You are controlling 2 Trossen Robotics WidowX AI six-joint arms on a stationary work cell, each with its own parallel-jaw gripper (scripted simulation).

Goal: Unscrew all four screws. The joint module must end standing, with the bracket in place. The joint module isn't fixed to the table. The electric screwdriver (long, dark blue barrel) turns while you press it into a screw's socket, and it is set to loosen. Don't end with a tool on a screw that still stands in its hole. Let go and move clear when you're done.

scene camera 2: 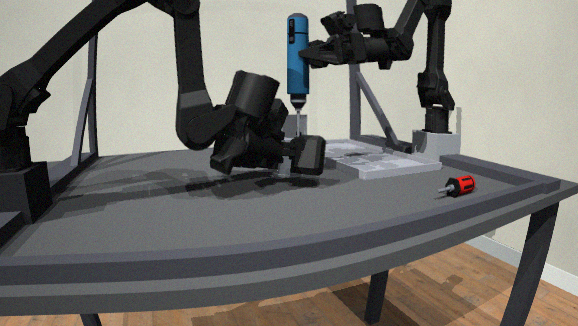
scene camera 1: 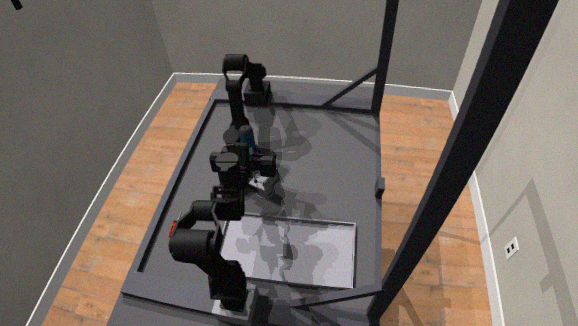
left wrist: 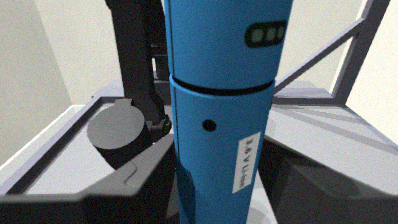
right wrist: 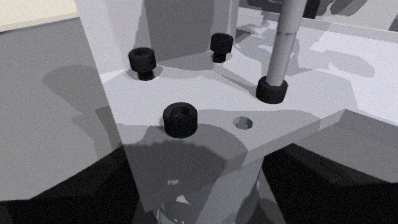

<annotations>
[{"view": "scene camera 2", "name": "my left gripper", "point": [293, 54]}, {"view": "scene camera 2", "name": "my right gripper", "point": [290, 158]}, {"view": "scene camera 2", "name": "shallow pale tray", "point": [367, 161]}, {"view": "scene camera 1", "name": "my left gripper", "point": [249, 146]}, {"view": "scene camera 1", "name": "shallow pale tray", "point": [298, 251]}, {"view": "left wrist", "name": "my left gripper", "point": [215, 141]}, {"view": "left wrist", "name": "blue electric screwdriver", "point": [222, 68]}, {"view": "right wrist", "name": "my right gripper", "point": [202, 141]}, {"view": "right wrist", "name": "shallow pale tray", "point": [344, 63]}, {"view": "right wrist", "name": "bracket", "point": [164, 168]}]
</annotations>
